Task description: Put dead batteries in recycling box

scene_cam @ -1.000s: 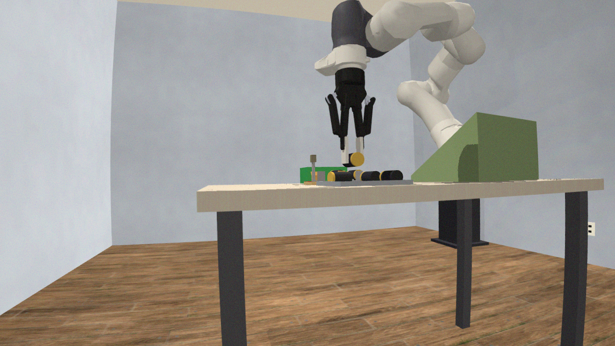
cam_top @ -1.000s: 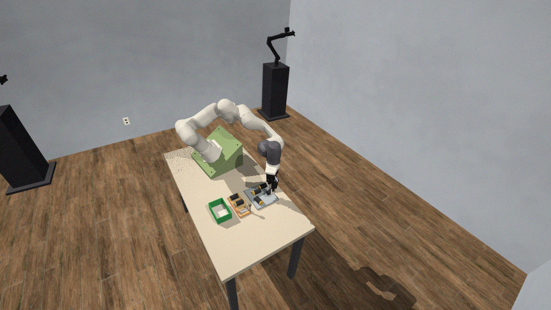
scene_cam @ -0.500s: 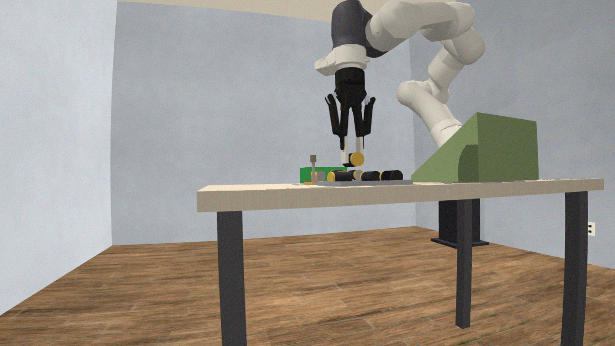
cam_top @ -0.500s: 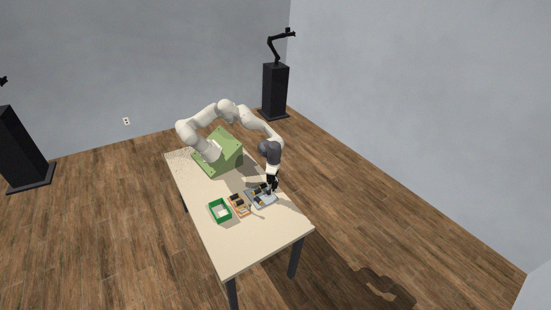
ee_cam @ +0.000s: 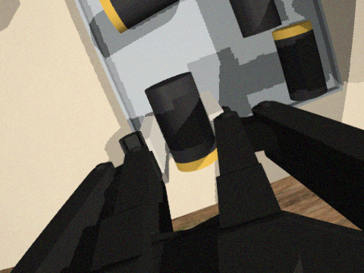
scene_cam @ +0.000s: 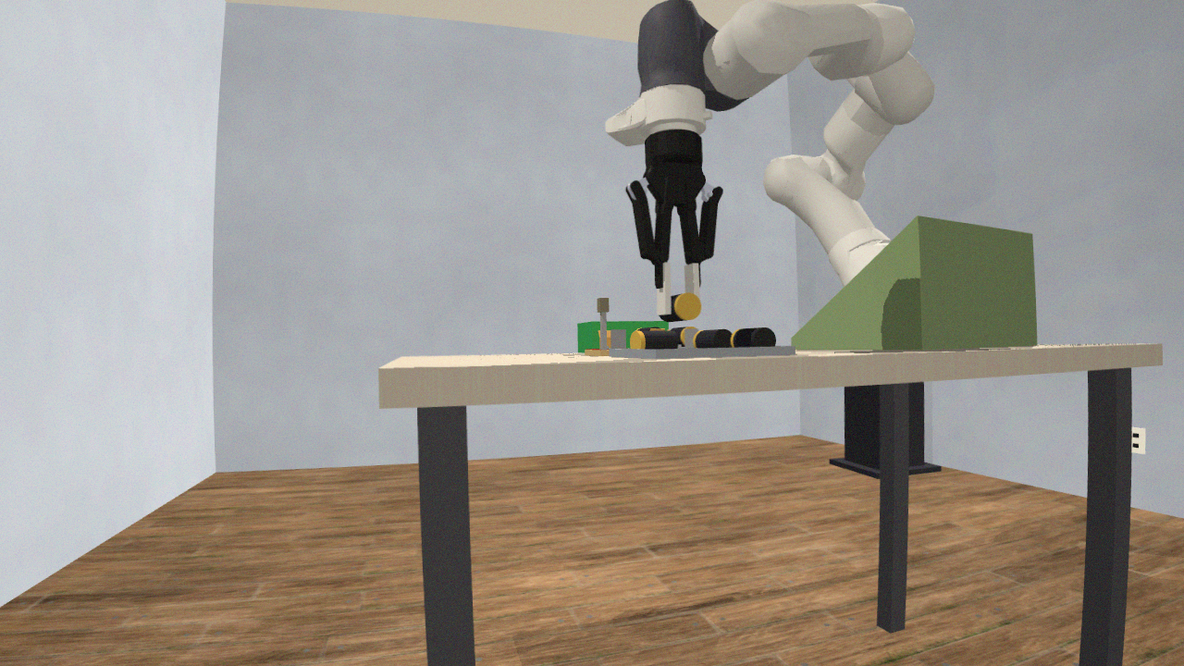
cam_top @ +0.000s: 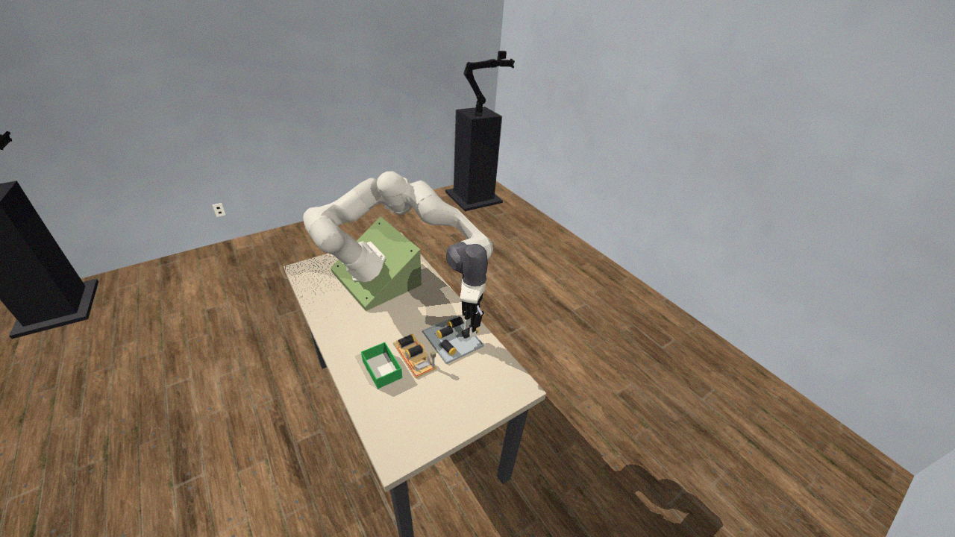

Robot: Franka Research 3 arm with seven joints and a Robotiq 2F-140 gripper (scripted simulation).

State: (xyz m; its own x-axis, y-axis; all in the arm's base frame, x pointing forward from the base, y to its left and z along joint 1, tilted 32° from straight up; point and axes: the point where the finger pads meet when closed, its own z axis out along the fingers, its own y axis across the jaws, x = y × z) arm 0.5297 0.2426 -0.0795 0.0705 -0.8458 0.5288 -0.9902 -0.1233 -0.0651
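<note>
Now: the grey tray 5 cm behind my hand, 5 cm to the right of it and 8 cm below it. Round my hand: battery holder: 3 cm behind, 23 cm to the right, 8 cm below; then green recycling box: 2 cm behind, 37 cm to the right, 7 cm below; then bulb post: 6 cm ahead, 19 cm to the right, 5 cm below.
</note>
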